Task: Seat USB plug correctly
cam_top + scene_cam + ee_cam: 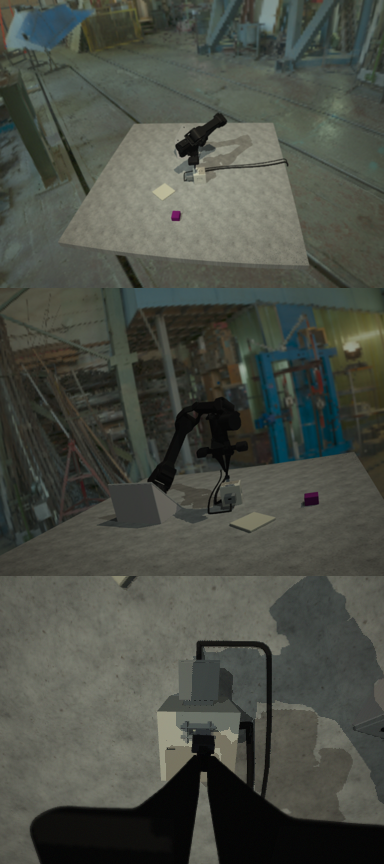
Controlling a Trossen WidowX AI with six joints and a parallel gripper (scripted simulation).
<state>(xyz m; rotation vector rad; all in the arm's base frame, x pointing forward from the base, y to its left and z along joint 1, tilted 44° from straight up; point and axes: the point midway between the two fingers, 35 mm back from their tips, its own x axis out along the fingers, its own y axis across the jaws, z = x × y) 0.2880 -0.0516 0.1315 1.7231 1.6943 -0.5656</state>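
Right now my gripper tip is 2 cm above the black USB plug. The rest, counted from my gripper tip: cream flat tile: 12 cm ahead, 19 cm to the right, 13 cm below; small purple block: 31 cm ahead, 8 cm to the right, 12 cm below.
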